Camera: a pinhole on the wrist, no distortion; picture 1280 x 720 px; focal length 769.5 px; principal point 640.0 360.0 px. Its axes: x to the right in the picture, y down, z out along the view. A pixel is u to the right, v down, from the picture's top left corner.
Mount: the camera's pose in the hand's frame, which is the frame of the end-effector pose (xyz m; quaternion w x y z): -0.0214 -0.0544 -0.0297 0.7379 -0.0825 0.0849 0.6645
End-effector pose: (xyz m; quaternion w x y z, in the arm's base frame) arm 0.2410 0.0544 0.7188 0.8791 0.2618 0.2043 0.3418
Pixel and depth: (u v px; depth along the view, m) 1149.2 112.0 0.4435
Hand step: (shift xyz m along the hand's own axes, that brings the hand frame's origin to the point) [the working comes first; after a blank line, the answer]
In the camera's frame: 0.2935 -0.1429 0.4435

0.1578 0.3185 0.3337
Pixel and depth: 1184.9 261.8 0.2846
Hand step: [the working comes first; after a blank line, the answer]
In the camera's frame: 0.2015 -0.0363 0.2846

0.0398 0.2034 0.1999
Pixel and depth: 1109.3 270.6 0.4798
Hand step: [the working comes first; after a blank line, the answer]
In the camera's frame: 0.2926 -0.0557 0.4798

0.0716 0.3352 0.3684
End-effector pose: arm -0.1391 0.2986 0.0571 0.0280 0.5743 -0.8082 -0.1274
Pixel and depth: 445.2 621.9 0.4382
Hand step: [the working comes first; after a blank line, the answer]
In the camera's frame: -0.1109 0.1491 0.4382

-0.1743 -0.0434 0.4209
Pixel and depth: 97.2 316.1 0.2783
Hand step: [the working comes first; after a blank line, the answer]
In the camera's frame: -0.1963 -0.0159 0.2783

-0.0214 -0.1805 0.2871
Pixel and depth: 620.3 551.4 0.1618
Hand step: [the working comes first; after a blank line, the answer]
In the camera's frame: -0.0041 0.0402 0.1618

-0.0593 -0.0163 0.1282
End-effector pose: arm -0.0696 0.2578 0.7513 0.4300 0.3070 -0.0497 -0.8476
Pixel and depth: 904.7 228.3 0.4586
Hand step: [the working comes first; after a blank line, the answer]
In the camera's frame: 0.1578 -0.0785 0.4586

0.0800 0.1975 0.3797
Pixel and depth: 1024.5 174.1 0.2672
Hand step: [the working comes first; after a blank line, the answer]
In the camera's frame: 0.1335 -0.0646 0.2672

0.0607 0.1307 0.1992
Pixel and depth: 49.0 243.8 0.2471
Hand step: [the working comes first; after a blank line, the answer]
In the camera's frame: -0.1898 -0.0373 0.2471

0.0001 -0.1837 0.2554
